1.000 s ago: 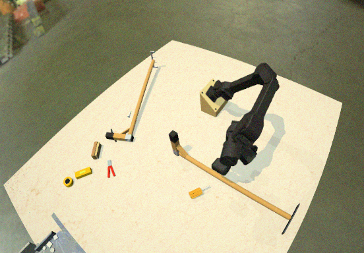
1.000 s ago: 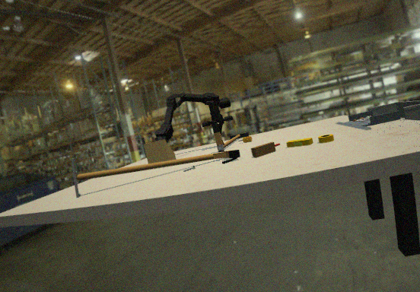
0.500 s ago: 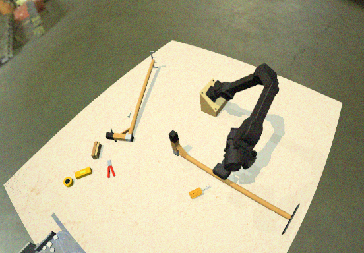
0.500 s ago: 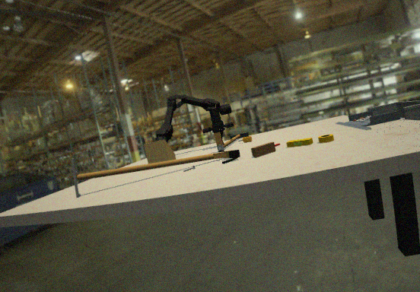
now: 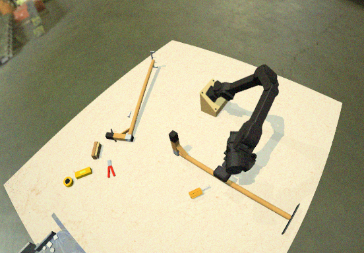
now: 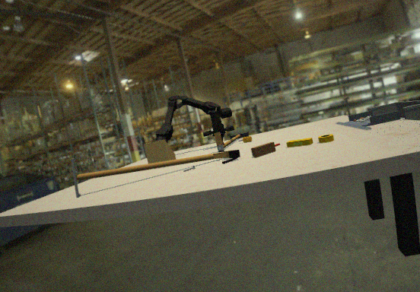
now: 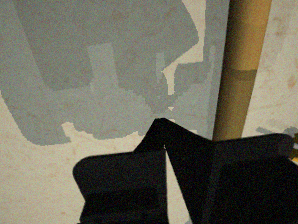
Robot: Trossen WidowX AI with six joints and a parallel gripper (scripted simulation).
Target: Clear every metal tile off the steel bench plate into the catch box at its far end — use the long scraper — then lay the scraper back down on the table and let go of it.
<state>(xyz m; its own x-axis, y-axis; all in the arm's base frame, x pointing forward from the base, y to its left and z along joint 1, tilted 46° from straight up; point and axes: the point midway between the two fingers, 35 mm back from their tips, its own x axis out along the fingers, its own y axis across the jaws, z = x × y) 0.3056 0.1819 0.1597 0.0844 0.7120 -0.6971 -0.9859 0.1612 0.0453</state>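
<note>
Right now my gripper tip is 150 mm short of the screwdriver, 70 mm to the left of it and 10 mm below it. The rest, counted from my gripper tip: yellow tape roll: 620 mm to the right, 430 mm ahead; yellow level: 590 mm to the right, 340 mm ahead; wooden block: 610 mm to the right, 210 mm ahead, 10 mm above.
</note>
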